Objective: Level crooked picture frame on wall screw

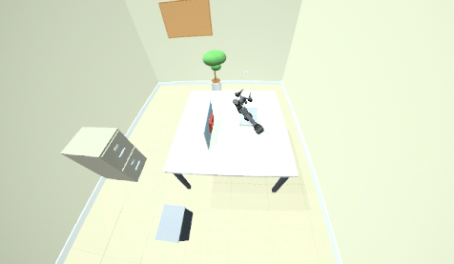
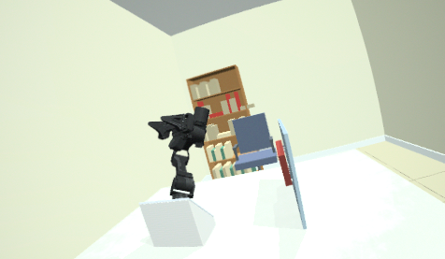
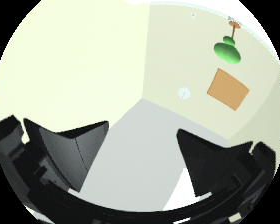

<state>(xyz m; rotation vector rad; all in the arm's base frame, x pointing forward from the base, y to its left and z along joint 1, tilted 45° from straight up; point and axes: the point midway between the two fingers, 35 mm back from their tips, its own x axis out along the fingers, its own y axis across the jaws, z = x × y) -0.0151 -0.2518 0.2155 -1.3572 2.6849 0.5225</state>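
Now: gripper tip 400 mm short of the picture frame, 280 mm above it and 160 mm to the right of it. Also, from my gripper tip: wall panel (410 mm ahead, 290 mm below, 170 mm to the left).
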